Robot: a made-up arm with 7 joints.
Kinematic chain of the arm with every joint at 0, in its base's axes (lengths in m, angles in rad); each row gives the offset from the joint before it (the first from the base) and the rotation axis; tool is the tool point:
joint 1: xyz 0 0.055 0 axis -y
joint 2: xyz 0 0.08 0 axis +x
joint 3: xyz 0 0 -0.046 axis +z
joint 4: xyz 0 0 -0.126 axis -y
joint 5: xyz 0 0 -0.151 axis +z
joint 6: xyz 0 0 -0.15 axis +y
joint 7: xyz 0 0 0 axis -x
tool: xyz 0 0 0
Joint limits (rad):
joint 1: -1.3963..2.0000
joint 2: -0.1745..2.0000
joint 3: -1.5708..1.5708
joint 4: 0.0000..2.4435
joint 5: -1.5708..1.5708
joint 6: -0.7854..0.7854
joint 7: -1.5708..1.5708
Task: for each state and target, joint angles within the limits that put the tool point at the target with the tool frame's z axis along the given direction. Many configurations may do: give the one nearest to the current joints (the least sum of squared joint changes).
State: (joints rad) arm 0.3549 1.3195 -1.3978 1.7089 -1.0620 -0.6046 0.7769
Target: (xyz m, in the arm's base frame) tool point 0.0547 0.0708 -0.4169 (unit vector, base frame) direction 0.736 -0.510 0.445
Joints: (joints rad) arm 0.1156 0.4586 -1.5451 0.9440 -0.7331 -0.6854 1.4909
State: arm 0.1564 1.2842 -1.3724 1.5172 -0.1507 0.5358 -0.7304
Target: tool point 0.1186 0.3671 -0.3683 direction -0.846 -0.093 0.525
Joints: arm 0.2978 0.9467 -1.5409 0.6344 -0.4450 0.1739 -0.6992
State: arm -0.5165 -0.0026 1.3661 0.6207 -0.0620 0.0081 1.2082
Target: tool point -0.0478 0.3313 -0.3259 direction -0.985 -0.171 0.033
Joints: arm -0.6492 -0.1745 0.9923 1.3085 0.7276 -0.2943 1.2209
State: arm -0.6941 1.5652 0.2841 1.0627 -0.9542 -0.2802 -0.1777
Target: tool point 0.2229 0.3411 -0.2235 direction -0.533 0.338 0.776
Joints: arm -1.2352 1.8488 0.2579 1.3574 -0.8804 -0.2451 -0.4192
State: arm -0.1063 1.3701 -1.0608 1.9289 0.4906 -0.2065 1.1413
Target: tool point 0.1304 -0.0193 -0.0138 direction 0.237 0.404 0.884
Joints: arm 0.6502 0.8595 -1.0563 2.4414 -0.2417 -0.1281 1.4588
